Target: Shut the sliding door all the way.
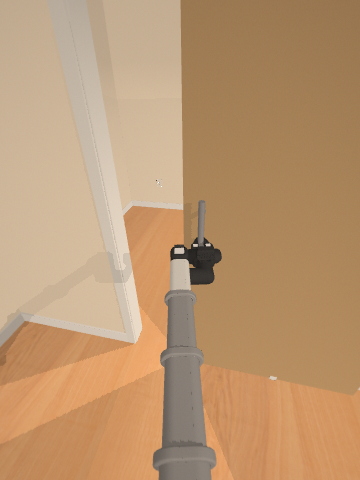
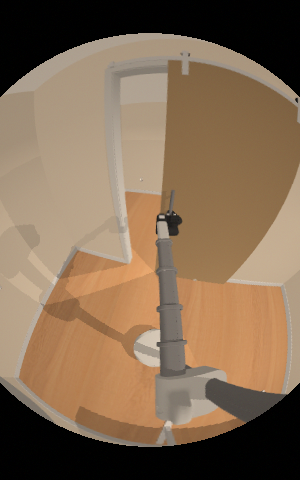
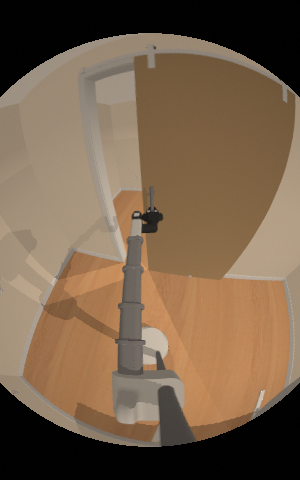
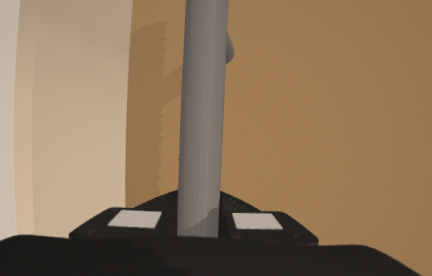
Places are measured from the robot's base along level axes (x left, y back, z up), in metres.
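Where they show: robot's base, origin of the base link: [image 2: 153, 346] [image 3: 147, 344].
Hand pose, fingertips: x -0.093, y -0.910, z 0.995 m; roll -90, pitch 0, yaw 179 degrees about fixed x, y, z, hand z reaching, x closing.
Each offset is from my fingertips to the top centre of the thing. "*": to the spot under its first point. Level surfaces: height alone.
The brown sliding door [image 1: 275, 200] [image 2: 225, 165] [image 3: 215, 150] [image 4: 325, 125] stands partly open. A gap shows between its left edge and the white door frame [image 1: 100, 172] [image 2: 116, 150] on the left. A grey vertical bar handle {* dx +0.001, dy +0.029, dz +0.106 m} [image 1: 201, 220] [image 2: 172, 200] [image 3: 152, 197] [image 4: 202, 125] stands off the door near that edge. My gripper [image 1: 201, 245] [image 4: 198, 208] is shut on the lower part of the handle, which runs upright between the two fingers. The fingertips are partly hidden by the bar.
Through the gap, a pale wall [image 1: 150, 145] and wood floor {dz -1.021 m} [image 1: 152, 240] show. Hanger brackets {* dx -0.032, dy -0.029, dz +1.071 m} [image 2: 185, 65] [image 3: 151, 58] hold the door at its top. A small white piece {* dx -0.481, dy +0.084, dz -1.003 m} [image 1: 273, 378] sits at its bottom edge. A beige wall [image 1: 30, 200] lies left of the frame.
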